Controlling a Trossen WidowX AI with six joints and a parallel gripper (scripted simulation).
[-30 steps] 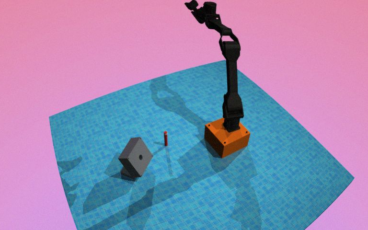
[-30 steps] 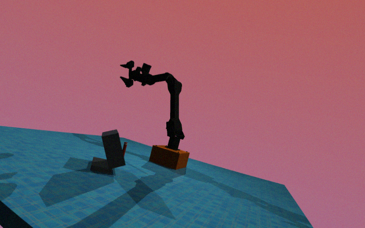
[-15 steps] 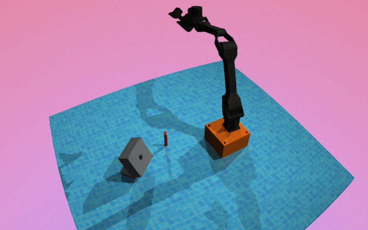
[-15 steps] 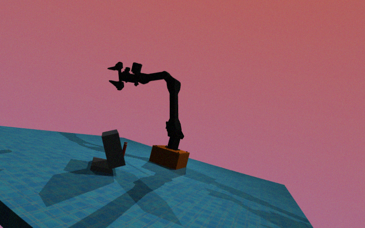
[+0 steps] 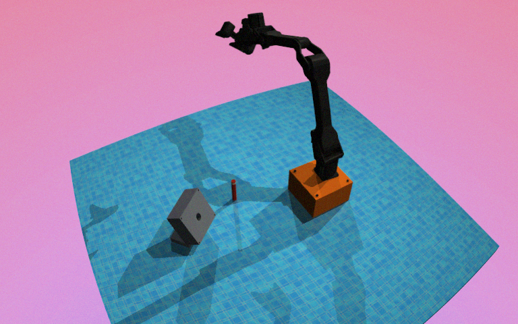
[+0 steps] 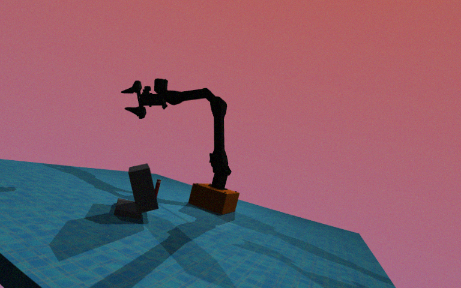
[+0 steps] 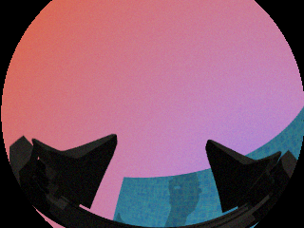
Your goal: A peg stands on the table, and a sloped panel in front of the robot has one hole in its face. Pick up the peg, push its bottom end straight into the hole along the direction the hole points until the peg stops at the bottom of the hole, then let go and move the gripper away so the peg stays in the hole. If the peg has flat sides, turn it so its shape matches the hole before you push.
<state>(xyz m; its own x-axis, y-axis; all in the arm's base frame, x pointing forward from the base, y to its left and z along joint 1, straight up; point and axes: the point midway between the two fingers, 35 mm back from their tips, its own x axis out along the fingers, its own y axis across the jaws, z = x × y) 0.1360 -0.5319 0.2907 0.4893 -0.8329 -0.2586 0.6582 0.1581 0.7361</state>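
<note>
My gripper tip is 130 mm short of the red round peg, 480 mm to the right of it and 310 mm above it. Round my gripper tip: grey sloped panel (300 mm ahead, 570 mm to the left, 290 mm below).
</note>
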